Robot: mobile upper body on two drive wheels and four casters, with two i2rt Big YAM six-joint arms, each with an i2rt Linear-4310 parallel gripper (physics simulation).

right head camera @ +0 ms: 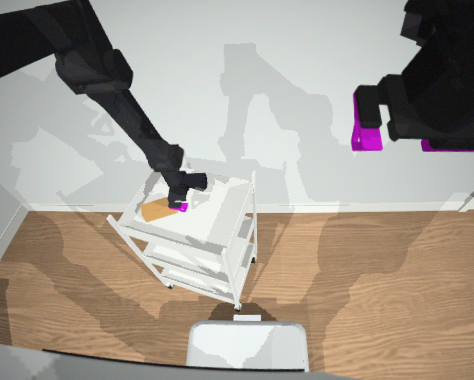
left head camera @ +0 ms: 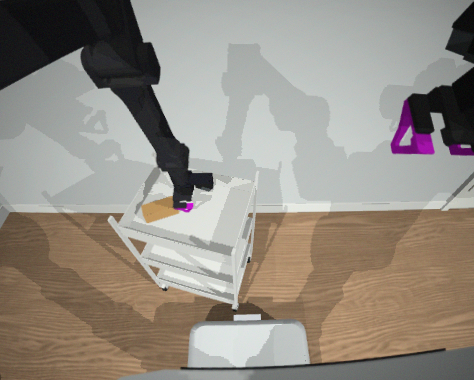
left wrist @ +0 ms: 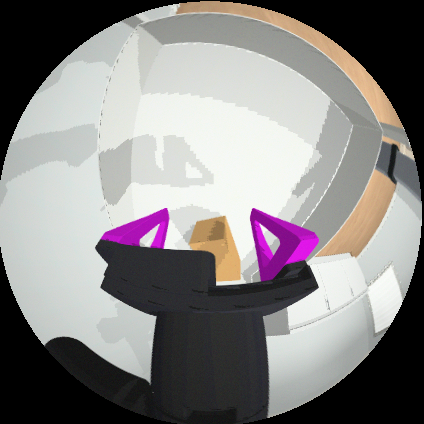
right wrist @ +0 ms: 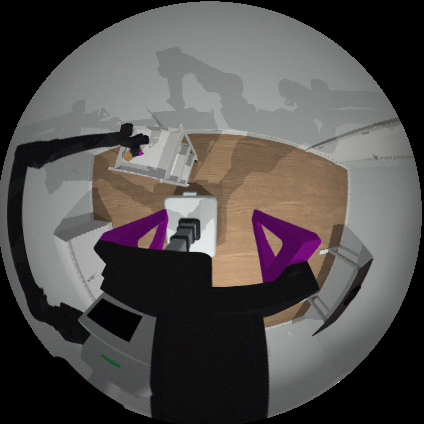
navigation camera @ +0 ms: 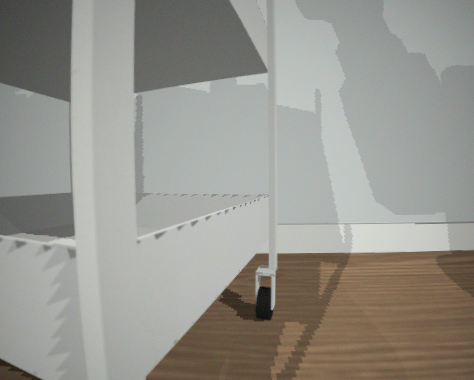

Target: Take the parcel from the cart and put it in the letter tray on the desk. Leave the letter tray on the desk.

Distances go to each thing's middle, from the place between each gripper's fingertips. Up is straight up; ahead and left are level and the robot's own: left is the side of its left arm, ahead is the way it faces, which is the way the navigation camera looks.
Labels:
Now: right hand 580 mm above the parcel (left wrist: 213,234), 550 mm to the right of it and 310 mm short of it.
My left gripper is now 20 mm past the parcel, 110 mm to the right of it and 30 mm above it.

